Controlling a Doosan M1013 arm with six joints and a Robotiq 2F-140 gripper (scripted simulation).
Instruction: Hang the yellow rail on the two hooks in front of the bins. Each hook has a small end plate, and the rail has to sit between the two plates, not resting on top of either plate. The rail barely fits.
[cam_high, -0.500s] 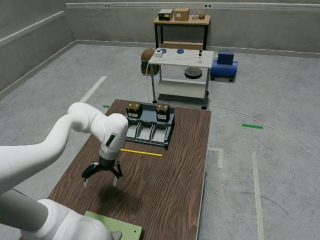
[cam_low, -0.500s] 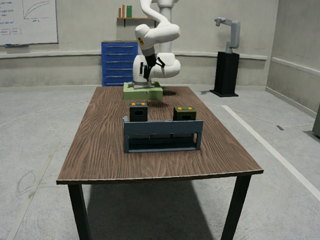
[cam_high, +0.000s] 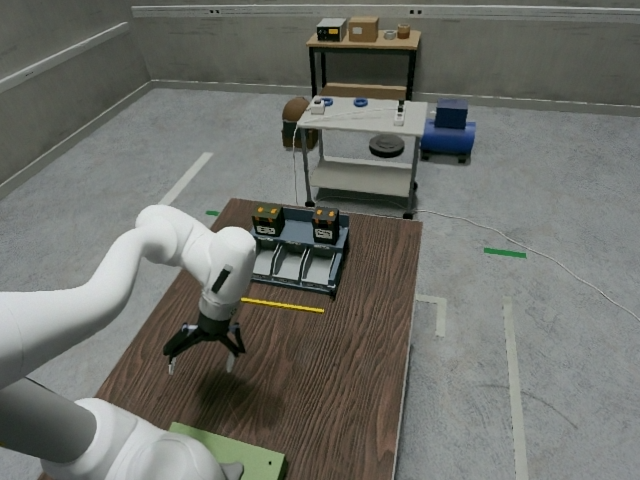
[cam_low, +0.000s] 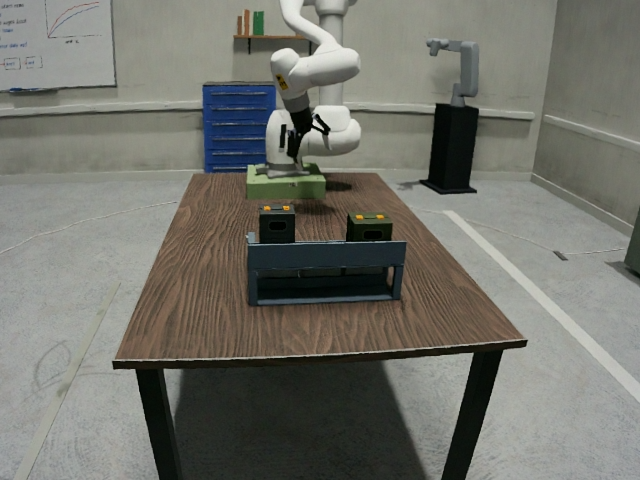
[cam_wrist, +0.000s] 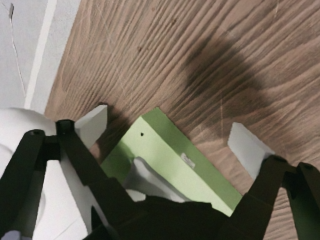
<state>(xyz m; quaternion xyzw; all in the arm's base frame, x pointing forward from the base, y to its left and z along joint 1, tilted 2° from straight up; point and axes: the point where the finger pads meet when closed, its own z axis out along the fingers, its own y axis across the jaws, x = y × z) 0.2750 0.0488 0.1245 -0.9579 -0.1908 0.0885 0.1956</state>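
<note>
Right now the yellow rail is 360 mm ahead of my hand, 100 mm to the right of it and 190 mm below it.
</note>
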